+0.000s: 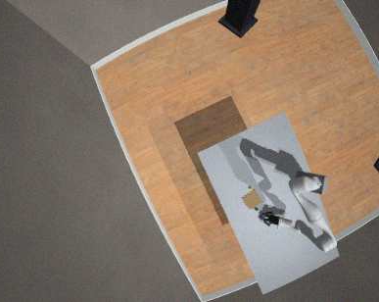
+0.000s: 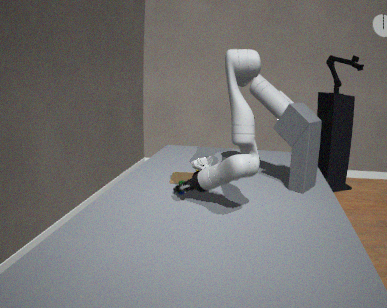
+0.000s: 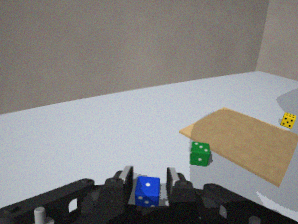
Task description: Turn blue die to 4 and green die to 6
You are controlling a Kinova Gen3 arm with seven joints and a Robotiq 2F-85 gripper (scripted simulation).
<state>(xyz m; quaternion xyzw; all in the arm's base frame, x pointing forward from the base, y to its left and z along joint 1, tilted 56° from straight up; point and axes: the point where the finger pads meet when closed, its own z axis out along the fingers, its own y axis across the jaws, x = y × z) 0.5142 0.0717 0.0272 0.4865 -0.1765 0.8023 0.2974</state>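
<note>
My gripper is now 1 cm above the blue die. From my hand the other things lie so: green die 8 cm to the right, 2 cm behind, 1 cm below; tan mat 17 cm to the right, 5 cm behind, 2 cm below; yellow die 26 cm to the right, 12 cm behind, 1 cm below.
</note>
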